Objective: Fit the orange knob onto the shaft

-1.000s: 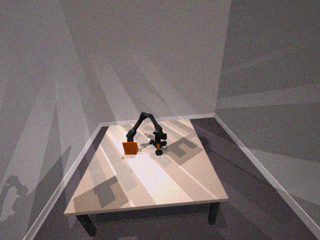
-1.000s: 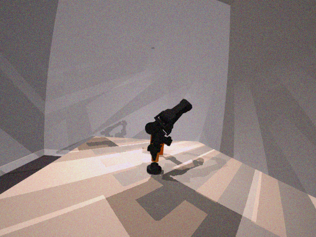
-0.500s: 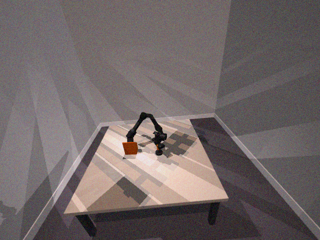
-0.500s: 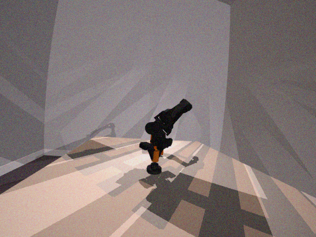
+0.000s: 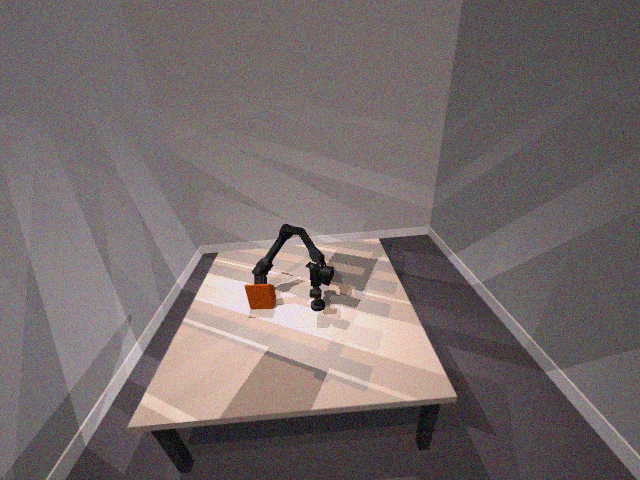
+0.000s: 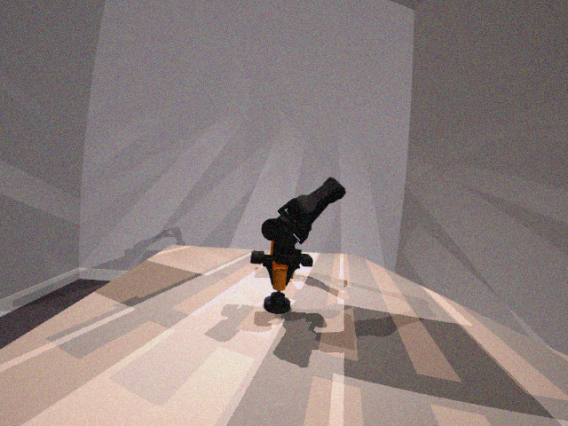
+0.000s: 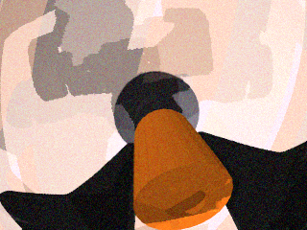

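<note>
Right now the orange knob is 20 mm above my gripper tip. From my gripper tip the other things lie so: pedestal: 40 mm below.
</note>
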